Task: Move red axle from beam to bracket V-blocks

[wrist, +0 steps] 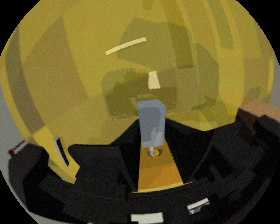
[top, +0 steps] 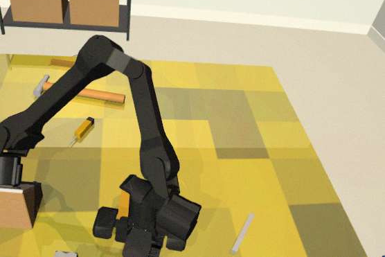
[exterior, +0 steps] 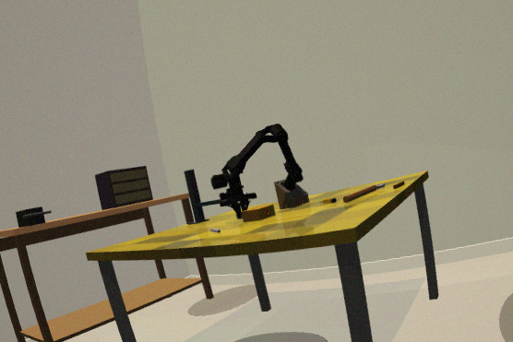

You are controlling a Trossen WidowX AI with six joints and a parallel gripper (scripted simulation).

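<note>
The orange beam is 1 cm ahead of my gripper tip, 10 cm to the left of it and 1 cm above it. Also, from my gripper tip: brown stick 24 cm behind, 70 cm to the left, 1 cm below; then yellow screwdriver 16 cm behind, 37 cm to the left, 1 cm below.
</note>
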